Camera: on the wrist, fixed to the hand. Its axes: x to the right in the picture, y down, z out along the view.
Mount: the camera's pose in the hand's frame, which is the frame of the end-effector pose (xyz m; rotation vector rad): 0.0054 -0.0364 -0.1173 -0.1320 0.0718 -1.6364
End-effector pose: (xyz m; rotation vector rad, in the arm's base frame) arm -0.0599 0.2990 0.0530 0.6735 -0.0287 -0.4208
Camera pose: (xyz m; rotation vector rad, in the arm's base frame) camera -0.0496 0.3417 -0.0618 0.4498 0.6563 -1.9416
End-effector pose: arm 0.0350 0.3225 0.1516 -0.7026 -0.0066 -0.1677
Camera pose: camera 0.0288 0.2189 0.0857 -0.6705 -0.5146 -1.7681
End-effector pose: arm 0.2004 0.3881 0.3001 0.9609 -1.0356 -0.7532
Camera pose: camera 0.3096 0.4024 0.2456 1.6231 0.1081 -2.0264
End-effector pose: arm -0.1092 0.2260 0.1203 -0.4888 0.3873 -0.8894
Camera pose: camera -0.1894 0.1738 0.0432 -0.8950 0.0222 -2.4688
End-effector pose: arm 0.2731 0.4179 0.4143 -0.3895 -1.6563 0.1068
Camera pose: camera 0.3806 0.3670 0.4453 0.9109 -1.4664 -1.2025
